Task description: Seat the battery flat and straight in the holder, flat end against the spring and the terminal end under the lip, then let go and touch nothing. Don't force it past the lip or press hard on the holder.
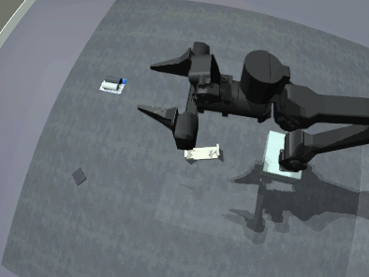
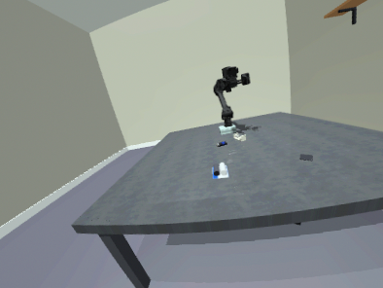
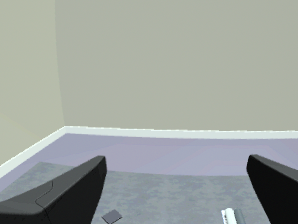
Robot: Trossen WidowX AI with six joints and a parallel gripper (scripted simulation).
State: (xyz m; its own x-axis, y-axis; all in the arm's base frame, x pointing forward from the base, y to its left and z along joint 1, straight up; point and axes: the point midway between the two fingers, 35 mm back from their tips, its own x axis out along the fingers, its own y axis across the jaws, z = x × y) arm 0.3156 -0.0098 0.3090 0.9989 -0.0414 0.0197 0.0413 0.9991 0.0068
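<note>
My gripper tip is 340 mm above the battery, 130 mm to the left of it and 50 mm past it. Also, from my gripper tip: dark flat square: 350 mm below, 290 mm ahead, 130 mm to the left.
</note>
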